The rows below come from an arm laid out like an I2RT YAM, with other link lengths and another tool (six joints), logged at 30 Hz.
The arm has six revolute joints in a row. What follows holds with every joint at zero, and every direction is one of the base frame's.
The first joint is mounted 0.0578 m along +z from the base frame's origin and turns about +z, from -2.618 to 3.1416 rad.
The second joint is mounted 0.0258 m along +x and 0.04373 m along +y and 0.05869 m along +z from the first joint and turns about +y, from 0 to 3.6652 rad.
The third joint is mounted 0.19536 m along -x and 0.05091 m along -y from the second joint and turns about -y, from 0 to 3.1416 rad.
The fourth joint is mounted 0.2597 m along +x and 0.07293 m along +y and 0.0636 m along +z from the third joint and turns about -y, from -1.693 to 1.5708 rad.
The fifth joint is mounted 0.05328 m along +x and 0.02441 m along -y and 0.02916 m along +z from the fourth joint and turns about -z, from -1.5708 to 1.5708 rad.
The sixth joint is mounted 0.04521 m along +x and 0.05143 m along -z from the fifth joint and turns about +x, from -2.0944 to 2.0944 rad.
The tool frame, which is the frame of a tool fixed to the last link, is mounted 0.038 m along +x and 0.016 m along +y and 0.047 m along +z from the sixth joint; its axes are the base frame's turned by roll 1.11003, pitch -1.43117 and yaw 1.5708 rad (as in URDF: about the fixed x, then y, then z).
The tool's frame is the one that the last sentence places.
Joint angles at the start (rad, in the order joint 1, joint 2, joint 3, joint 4, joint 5, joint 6):
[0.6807 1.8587 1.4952 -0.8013 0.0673 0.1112]
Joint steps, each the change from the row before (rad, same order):
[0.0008 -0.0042 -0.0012 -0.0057 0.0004 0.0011]
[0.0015 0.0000 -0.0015 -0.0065 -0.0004 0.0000]
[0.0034 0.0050 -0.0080 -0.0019 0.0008 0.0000]
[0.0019 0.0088 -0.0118 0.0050 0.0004 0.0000]
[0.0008 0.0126 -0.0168 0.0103 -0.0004 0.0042]
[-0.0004 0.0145 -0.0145 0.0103 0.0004 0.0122]
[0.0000 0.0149 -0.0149 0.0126 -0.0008 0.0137]
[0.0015 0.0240 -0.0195 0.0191 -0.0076 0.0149]
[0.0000 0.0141 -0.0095 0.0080 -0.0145 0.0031]
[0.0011 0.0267 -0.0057 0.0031 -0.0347 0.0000]
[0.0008 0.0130 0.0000 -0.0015 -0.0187 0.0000]
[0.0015 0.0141 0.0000 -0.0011 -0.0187 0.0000]
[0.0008 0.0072 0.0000 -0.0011 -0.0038 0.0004]
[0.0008 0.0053 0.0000 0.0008 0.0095 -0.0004]
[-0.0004 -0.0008 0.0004 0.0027 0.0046 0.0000]
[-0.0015 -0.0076 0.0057 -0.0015 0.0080 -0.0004]
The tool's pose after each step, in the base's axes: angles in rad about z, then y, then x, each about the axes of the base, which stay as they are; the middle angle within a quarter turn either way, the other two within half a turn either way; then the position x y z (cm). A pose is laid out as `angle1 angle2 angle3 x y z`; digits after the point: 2 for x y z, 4 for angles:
-0.5289 0.6303 2.9284 30.00 30.30 15.62
-0.5326 0.6244 2.9258 29.87 30.28 15.52
-0.5393 0.6143 2.9197 29.68 30.30 15.03
-0.5446 0.6031 2.9125 29.55 30.29 14.32
-0.5455 0.5872 2.9025 29.44 30.22 13.34
-0.5362 0.5686 2.8889 29.41 30.10 12.37
-0.5264 0.5501 2.8773 29.37 29.99 11.39
-0.5225 0.5228 2.8693 29.21 29.93 9.96
-0.5302 0.5025 2.8746 29.05 29.93 9.16
-0.5536 0.4625 2.8927 28.70 30.08 7.99
-0.5652 0.4416 2.9026 28.52 30.17 7.49
-0.5771 0.4202 2.9119 28.32 30.28 6.96
-0.5806 0.4119 2.9109 28.24 30.30 6.68
-0.5792 0.4142 2.9003 28.25 30.25 6.47
-0.5763 0.4196 2.8981 28.32 30.24 6.52
-0.5696 0.4326 2.8968 28.52 30.24 6.97

